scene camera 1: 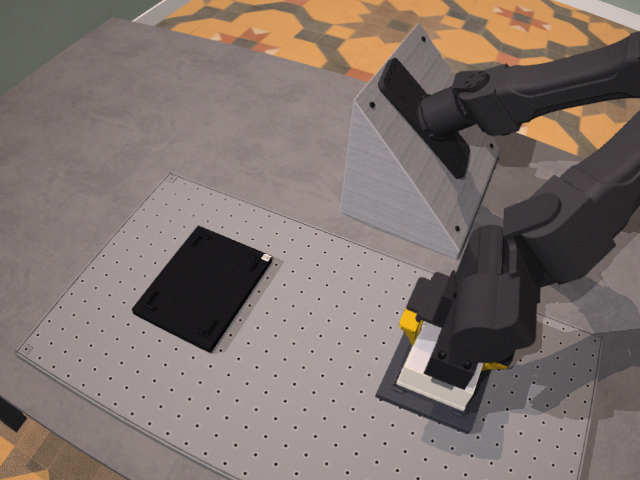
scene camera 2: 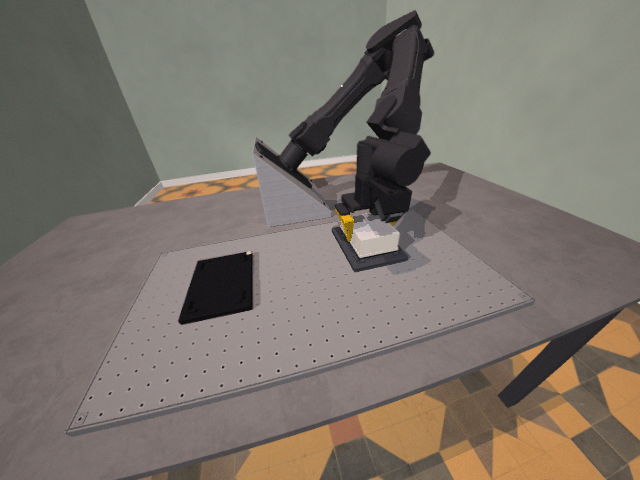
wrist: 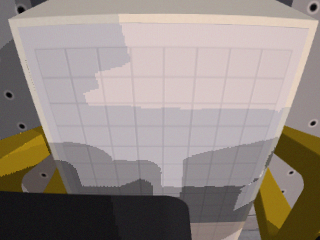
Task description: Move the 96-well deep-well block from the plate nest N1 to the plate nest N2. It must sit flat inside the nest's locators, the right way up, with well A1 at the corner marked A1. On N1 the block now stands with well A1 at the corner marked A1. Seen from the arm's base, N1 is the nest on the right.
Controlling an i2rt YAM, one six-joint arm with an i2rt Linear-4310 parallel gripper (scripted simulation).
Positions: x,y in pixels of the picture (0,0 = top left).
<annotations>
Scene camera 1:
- my gripper: 447,354
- white 96-well deep-well block: 412,377
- black plate nest N1: 210,281
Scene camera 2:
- my gripper: 366,237
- white 96-well deep-well block: 370,236
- black plate nest N1: 213,290
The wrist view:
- my gripper: 162,119
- white 96-well deep-well block: 192,106
</annotations>
